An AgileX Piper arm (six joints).
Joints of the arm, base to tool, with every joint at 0 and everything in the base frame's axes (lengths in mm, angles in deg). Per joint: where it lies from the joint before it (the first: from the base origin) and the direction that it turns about. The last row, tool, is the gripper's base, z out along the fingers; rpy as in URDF.
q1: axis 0 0 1 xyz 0 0 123
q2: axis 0 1 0 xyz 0 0 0
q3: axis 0 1 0 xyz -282.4 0 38.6
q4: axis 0.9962 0 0.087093 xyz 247.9 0 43.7
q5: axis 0 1 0 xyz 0 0 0
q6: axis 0.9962 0 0.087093 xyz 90.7 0 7.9
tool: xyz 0 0 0 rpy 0 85.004 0
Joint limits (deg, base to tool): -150..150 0..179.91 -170..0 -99.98..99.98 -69.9..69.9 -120..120
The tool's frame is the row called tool.
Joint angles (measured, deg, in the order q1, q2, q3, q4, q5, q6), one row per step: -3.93, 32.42, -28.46, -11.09, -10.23, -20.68; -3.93, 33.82, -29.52, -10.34, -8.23, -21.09; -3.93, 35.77, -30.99, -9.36, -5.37, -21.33; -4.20, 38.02, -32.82, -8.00, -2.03, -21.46; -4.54, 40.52, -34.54, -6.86, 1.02, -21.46; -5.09, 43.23, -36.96, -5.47, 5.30, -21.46; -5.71, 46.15, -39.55, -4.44, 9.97, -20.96; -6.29, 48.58, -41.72, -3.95, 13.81, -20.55; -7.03, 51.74, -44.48, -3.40, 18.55, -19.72; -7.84, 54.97, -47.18, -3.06, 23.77, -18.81; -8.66, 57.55, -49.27, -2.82, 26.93, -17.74; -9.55, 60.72, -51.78, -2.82, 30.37, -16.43
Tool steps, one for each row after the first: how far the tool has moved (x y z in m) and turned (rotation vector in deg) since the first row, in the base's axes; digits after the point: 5 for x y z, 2 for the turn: 0.00530, -0.00114, 0.00021, 0.51, 2.26, -0.43; 0.01264, -0.00260, 0.00008, 1.48, 5.50, -0.94; 0.02093, -0.00478, 0.00033, 2.97, 9.13, -1.69; 0.03014, -0.00701, -0.00066, 4.40, 12.83, -2.42; 0.03974, -0.00994, -0.00042, 6.18, 17.24, -3.43; 0.04983, -0.01314, -0.00085, 8.18, 22.06, -4.52; 0.05800, -0.01607, -0.00141, 9.51, 26.01, -5.52; 0.06845, -0.01994, -0.00258, 11.49, 30.92, -6.82; 0.07845, -0.02430, -0.00551, 13.45, 36.41, -8.34; 0.08674, -0.02857, -0.00715, 15.35, 39.78, -9.68; 0.09710, -0.03388, -0.00936, 17.36, 43.54, -11.32
